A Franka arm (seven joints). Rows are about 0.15 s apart.
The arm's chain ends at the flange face. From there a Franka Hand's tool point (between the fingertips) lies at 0.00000 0.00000 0.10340 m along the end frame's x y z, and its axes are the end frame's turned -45 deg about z.
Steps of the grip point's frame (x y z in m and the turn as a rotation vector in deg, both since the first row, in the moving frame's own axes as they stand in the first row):
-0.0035 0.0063 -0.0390 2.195 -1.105 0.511
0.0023 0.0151 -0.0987 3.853 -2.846 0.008
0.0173 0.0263 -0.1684 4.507 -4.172 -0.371
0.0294 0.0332 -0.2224 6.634 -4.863 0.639
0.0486 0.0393 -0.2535 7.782 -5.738 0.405
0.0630 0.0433 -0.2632 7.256 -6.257 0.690
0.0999 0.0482 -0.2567 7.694 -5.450 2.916
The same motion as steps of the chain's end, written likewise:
0.0062 0.0083 -0.0389 0.771 -2.333 0.511
0.0208 0.0103 -0.0983 0.712 -4.737 0.008
0.0419 0.0068 -0.1678 0.237 -6.137 -0.371
0.0589 0.0050 -0.2213 1.252 -8.130 0.639
0.0793 -0.0039 -0.2520 1.445 -9.560 0.405
0.0923 -0.0126 -0.2618 0.706 -9.555 0.690
0.1213 -0.0333 -0.2553 1.587 -9.294 2.916

